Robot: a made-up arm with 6 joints. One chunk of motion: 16 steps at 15 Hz.
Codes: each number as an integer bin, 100 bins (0 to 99) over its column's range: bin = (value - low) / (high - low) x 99, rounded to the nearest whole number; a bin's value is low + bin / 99 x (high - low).
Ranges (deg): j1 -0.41..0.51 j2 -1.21..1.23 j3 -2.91..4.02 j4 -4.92..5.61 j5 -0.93..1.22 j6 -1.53..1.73
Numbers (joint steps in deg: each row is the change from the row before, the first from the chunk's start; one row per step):
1: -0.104 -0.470 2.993 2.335 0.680 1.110
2: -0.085 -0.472 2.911 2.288 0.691 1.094
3: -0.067 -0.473 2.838 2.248 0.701 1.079
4: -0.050 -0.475 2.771 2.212 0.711 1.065
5: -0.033 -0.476 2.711 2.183 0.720 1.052
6: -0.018 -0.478 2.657 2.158 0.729 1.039
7: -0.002 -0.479 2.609 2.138 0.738 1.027
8: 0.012 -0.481 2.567 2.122 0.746 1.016
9: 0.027 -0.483 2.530 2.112 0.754 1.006
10: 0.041 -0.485 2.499 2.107 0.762 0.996
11: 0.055 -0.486 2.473 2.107 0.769 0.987
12: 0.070 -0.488 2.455 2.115 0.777 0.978
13: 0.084 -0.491 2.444 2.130 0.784 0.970
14: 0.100 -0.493 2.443 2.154 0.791 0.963
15: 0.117 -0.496 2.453 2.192 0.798 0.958
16: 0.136 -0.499 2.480 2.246 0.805 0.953
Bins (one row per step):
1: 33 30 84 68 74 80
2: 35 30 83 68 75 80
3: 37 30 82 67 75 79
4: 39 30 81 67 76 79
5: 41 30 80 67 76 78
6: 42 30 80 67 76 78
7: 44 30 79 66 77 78
8: 45 30 78 66 77 77
9: 47 29 78 66 78 77
10: 49 29 77 66 78 77
11: 50 29 77 66 78 76
12: 52 29 77 66 79 76
13: 53 29 76 66 79 76
14: 55 29 76 67 79 76
15: 57 29 77 67 80 76
16: 59 29 77 67 80 75

